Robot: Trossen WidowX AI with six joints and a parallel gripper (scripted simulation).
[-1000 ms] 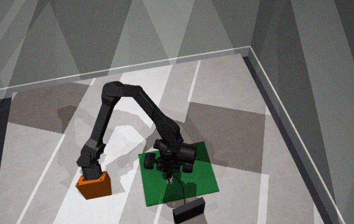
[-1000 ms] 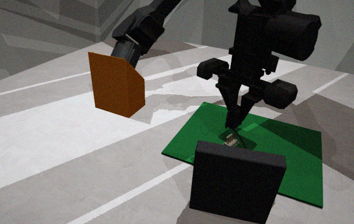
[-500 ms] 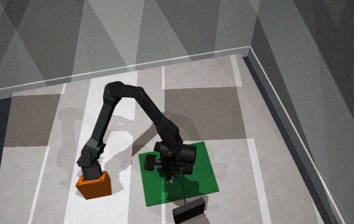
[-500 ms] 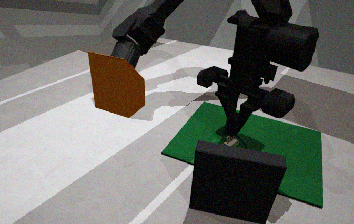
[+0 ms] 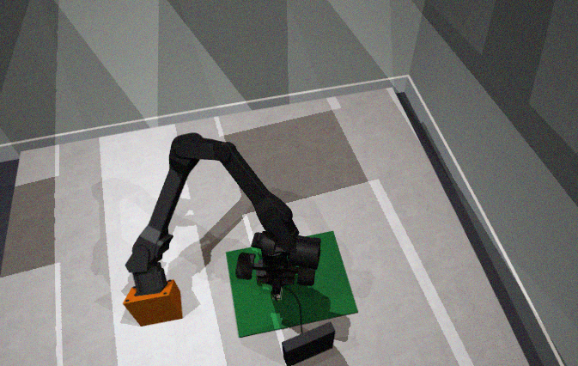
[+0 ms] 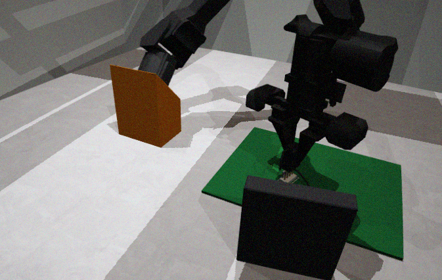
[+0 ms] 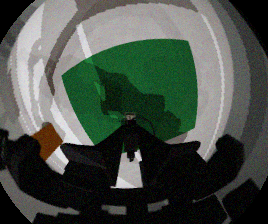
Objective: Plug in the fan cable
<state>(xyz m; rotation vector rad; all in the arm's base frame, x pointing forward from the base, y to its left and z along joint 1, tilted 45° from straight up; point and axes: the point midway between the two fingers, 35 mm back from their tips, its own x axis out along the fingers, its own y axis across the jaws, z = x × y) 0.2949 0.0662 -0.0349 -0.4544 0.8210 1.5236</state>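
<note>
The black plug lies 10 mm to the right of my gripper tip and 10 mm above it. Also, from my gripper tip: green board (30 mm ahead, 20 mm to the left, 60 mm below); then black fan box (60 mm ahead, 160 mm to the right, 20 mm above).
</note>
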